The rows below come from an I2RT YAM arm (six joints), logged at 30 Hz.
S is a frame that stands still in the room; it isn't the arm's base.
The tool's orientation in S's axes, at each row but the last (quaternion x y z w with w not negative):
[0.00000 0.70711 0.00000 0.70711]
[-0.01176 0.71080 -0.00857 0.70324]
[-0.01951 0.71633 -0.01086 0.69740]
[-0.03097 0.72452 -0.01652 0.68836]
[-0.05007 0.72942 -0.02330 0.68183]
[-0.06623 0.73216 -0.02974 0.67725]
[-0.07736 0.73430 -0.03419 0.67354]
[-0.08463 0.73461 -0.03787 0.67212]
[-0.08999 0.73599 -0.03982 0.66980]
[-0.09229 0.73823 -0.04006 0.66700]
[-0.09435 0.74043 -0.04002 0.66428]
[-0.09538 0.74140 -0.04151 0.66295]
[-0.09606 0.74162 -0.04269 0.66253]
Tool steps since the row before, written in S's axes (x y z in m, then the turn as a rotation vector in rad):
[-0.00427 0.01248 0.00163 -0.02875 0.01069 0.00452]
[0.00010 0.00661 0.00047 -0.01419 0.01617 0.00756]
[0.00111 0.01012 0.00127 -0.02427 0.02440 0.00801]
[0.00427 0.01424 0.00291 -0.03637 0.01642 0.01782]
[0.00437 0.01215 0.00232 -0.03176 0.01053 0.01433]
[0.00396 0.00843 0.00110 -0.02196 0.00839 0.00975]
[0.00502 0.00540 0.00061 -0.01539 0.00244 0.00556]
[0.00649 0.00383 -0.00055 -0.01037 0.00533 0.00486]
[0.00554 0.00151 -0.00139 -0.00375 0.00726 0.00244]
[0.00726 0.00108 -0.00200 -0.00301 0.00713 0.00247]
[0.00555 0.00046 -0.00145 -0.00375 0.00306 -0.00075]
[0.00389 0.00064 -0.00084 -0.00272 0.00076 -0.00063]
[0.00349 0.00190 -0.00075 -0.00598 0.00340 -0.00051]
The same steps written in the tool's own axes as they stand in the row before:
[-0.00163 0.01248 -0.00427 -0.00452 0.01069 -0.02875]
[-0.00066 0.00659 0.00012 -0.00787 0.01601 -0.01420]
[-0.00173 0.01004 0.00119 -0.00841 0.02434 -0.02419]
[-0.00408 0.01392 0.00438 -0.01703 0.01600 -0.03693]
[-0.00386 0.01166 0.00461 -0.01325 0.01031 -0.03229]
[-0.00254 0.00797 0.00424 -0.00916 0.00825 -0.02227]
[-0.00187 0.00489 0.00523 -0.00462 0.00259 -0.01568]
[-0.00066 0.00338 0.00672 -0.00485 0.00518 -0.01045]
[0.00060 0.00129 0.00573 -0.00341 0.00698 -0.00352]
[0.00107 0.00082 0.00749 -0.00349 0.00678 -0.00279]
[0.00077 0.00024 0.00570 0.00052 0.00346 -0.00343]
[0.00029 0.00045 0.00400 0.00074 0.00110 -0.00257]
[-0.00001 0.00170 0.00367 0.00044 0.00394 -0.00565]

